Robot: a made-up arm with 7 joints. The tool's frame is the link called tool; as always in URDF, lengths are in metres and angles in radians.
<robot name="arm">
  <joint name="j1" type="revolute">
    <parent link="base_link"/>
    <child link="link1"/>
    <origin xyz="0 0.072 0" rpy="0 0 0"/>
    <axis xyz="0 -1 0"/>
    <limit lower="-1.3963" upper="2" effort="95" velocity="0.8"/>
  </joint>
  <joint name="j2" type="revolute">
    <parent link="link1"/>
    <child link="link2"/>
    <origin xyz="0 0.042 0" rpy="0 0 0"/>
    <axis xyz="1 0 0"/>
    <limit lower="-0.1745" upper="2" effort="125" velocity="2.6"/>
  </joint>
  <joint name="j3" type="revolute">
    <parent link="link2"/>
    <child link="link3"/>
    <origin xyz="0 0 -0.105" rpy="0 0 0"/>
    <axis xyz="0 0 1"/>
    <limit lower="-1.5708" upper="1.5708" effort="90" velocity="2.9"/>
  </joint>
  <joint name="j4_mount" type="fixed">
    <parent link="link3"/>
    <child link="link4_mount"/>
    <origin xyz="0 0 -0.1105" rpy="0 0 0"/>
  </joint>
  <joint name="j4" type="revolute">
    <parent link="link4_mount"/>
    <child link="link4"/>
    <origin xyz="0 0 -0.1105" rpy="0 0 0"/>
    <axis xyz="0 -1 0"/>
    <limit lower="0" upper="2.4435" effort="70" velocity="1.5"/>
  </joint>
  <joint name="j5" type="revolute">
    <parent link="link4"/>
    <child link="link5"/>
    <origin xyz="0 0 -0.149" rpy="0 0 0"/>
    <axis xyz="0 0 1"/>
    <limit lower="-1.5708" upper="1.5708" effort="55" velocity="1.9"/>
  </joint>
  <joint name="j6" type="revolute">
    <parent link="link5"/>
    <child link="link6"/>
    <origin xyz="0 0 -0.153" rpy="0 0 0"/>
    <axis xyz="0 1 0"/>
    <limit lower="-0.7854" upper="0.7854" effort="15" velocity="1.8"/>
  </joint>
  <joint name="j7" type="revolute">
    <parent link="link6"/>
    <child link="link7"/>
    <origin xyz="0 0 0" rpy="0 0 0"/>
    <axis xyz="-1 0 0"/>
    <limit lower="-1.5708" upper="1.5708" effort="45" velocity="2.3"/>
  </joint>
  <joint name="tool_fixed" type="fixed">
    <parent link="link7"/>
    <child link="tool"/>
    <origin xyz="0 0 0" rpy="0 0 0"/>
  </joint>
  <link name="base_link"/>
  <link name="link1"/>
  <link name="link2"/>
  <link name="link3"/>
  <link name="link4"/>
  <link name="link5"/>
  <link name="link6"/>
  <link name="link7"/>
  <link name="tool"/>
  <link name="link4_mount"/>
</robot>
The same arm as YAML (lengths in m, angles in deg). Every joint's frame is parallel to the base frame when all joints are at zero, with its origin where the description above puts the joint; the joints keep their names.
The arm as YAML. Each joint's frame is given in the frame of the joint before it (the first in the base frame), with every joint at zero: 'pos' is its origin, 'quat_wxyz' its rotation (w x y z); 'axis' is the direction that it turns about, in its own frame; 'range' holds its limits. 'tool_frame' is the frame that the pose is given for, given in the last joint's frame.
length_unit: m
angle_unit: deg
joints:
  - joint: j1
    pos: [0.0, 0.072, 0.0]
    quat_wxyz: [1.0, 0.0, 0.0, 0.0]
    axis: [0.0, -1.0, 0.0]
    range: [-80.0, 114.59]
  - joint: j2
    pos: [0.0, 0.042, 0.0]
    quat_wxyz: [1.0, 0.0, 0.0, 0.0]
    axis: [1.0, 0.0, 0.0]
    range: [-10.0, 114.59]
  - joint: j3
    pos: [0.0, 0.0, -0.105]
    quat_wxyz: [1.0, 0.0, 0.0, 0.0]
    axis: [0.0, 0.0, 1.0]
    range: [-90.0, 90.0]
  - joint: j4
    pos: [0.0, 0.0, -0.221]
    quat_wxyz: [1.0, 0.0, 0.0, 0.0]
    axis: [0.0, -1.0, 0.0]
    range: [0.0, 140.0]
  - joint: j5
    pos: [0.0, 0.0, -0.149]
    quat_wxyz: [1.0, 0.0, 0.0, 0.0]
    axis: [0.0, 0.0, 1.0]
    range: [-90.0, 90.0]
  - joint: j6
    pos: [0.0, 0.0, -0.153]
    quat_wxyz: [1.0, 0.0, 0.0, 0.0]
    axis: [0.0, 1.0, 0.0]
    range: [-45.0, 45.0]
  - joint: j7
    pos: [0.0, 0.0, 0.0]
    quat_wxyz: [1.0, 0.0, 0.0, 0.0]
    axis: [-1.0, 0.0, 0.0]
    range: [-90.0, 90.0]
tool_frame:
  pos: [0.0, 0.0, 0.0]
  quat_wxyz: [1.0, 0.0, 0.0, 0.0]

